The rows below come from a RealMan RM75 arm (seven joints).
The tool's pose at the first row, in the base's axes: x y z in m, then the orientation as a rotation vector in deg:
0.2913 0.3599 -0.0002 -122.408 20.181 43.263
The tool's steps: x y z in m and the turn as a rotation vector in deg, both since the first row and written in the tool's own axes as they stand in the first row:
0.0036 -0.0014 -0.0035 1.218 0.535 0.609
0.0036 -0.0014 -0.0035 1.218 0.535 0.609
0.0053 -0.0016 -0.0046 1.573 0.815 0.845
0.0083 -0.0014 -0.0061 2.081 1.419 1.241
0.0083 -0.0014 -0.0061 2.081 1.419 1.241
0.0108 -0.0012 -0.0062 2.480 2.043 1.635
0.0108 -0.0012 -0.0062 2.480 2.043 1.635
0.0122 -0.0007 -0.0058 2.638 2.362 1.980
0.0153 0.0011 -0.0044 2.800 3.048 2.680
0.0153 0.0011 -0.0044 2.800 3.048 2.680
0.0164 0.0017 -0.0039 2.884 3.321 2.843
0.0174 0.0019 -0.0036 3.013 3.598 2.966
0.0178 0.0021 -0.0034 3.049 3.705 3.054
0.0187 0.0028 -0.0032 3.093 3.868 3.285
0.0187 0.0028 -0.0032 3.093 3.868 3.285
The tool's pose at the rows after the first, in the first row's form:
0.2962 0.3581 0.0001 -121.484 21.500 42.656
0.2962 0.3581 0.0001 -121.484 21.500 42.656
0.2980 0.3573 -0.0003 -121.266 22.011 42.383
0.3009 0.3561 -0.0016 -121.036 22.912 41.812
0.3009 0.3561 -0.0016 -121.036 22.912 41.812
0.3028 0.3559 -0.0032 -120.912 23.786 41.253
0.3028 0.3559 -0.0032 -120.912 23.786 41.253
0.3035 0.3559 -0.0046 -120.884 24.376 41.062
0.3044 0.3559 -0.0083 -120.987 25.546 40.682
0.3044 0.3559 -0.0083 -120.987 25.546 40.682
0.3048 0.3559 -0.0096 -121.014 25.891 40.460
0.3054 0.3561 -0.0105 -121.001 26.207 40.196
0.3055 0.3561 -0.0110 -121.006 26.369 40.121
0.3058 0.3558 -0.0121 -121.020 26.719 40.064
0.3058 0.3558 -0.0121 -121.020 26.719 40.064

